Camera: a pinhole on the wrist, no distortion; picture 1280 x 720 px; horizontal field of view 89.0 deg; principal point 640.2 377.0 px. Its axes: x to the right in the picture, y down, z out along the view. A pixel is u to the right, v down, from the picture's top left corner.
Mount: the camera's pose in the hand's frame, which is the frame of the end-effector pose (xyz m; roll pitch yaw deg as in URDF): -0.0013 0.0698 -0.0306 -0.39 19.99 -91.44
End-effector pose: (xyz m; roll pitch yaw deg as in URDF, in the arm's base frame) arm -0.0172 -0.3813 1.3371 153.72 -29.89 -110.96
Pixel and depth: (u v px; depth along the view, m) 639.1 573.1 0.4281
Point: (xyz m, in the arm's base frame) -0.2095 -0.6216 1.0815
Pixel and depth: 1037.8 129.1 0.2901
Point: 0.0610 -0.4360 1.0633
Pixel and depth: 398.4 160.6 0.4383
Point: -0.2814 -0.3381 0.9543
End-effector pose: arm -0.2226 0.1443 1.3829 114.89 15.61 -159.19
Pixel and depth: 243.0 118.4 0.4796
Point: -0.2381 0.7276 1.3831
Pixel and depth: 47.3 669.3 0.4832
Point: -0.6673 0.6717 1.3637
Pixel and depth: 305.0 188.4 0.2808
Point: -0.2542 0.4573 1.3869
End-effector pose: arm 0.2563 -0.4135 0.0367 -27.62 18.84 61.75
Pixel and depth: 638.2 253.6 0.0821
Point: 0.1999 -0.3935 0.0628
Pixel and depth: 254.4 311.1 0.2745
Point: 0.0574 -0.2643 0.2257
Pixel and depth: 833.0 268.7 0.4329
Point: 0.2986 -0.3774 0.4271
